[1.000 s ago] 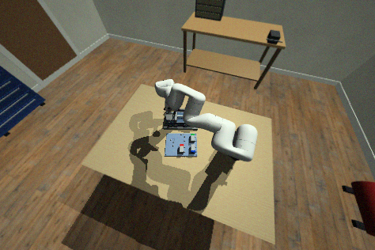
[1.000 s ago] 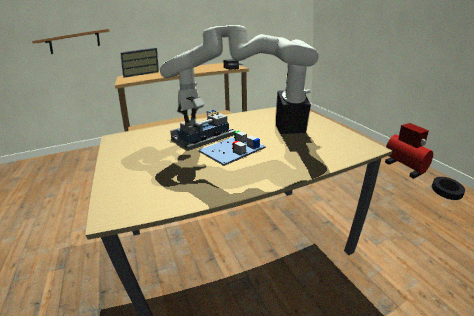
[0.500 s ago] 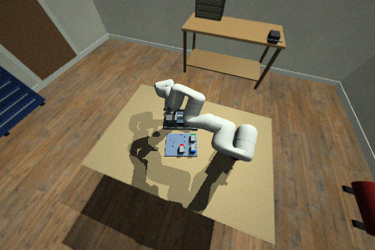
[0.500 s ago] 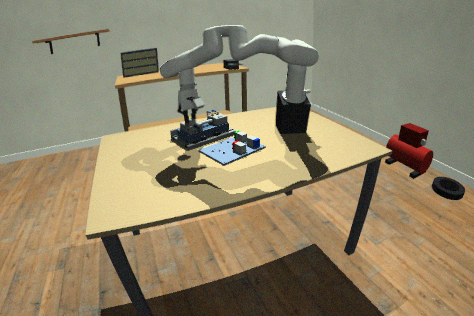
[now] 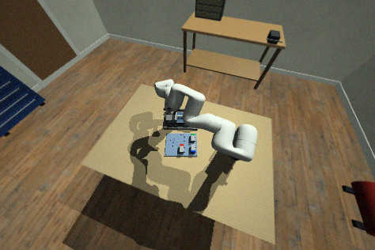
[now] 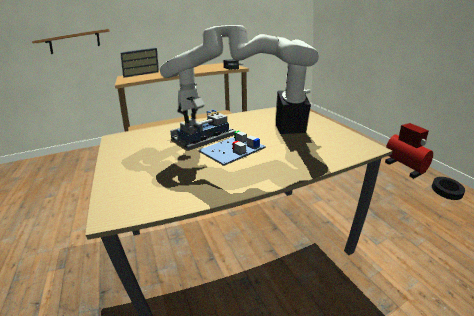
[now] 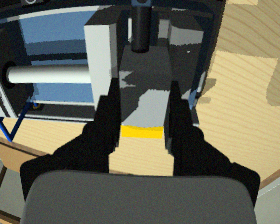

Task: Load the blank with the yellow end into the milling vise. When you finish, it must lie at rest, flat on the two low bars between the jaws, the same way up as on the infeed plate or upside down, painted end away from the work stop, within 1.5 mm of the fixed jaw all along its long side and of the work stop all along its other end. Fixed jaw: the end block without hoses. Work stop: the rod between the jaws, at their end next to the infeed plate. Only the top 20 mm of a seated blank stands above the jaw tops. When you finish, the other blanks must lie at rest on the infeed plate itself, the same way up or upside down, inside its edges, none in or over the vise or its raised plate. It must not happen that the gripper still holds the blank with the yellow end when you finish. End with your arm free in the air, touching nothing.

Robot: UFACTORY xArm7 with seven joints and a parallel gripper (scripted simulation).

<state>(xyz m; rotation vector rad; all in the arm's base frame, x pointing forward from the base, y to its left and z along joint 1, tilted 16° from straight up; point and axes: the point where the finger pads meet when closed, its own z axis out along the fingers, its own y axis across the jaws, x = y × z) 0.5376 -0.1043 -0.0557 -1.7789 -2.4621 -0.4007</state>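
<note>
My hand is 2 cm above the yellow-ended blank. The rest, counted from my hand: fixed jaw: 5 cm below, 2 cm ahead, 1 cm to the left; then dark work stop rod: 4 cm to the left, 3 cm below, 2 cm behind; then blue infeed plate: 18 cm to the left, 16 cm behind, 12 cm below.
</note>
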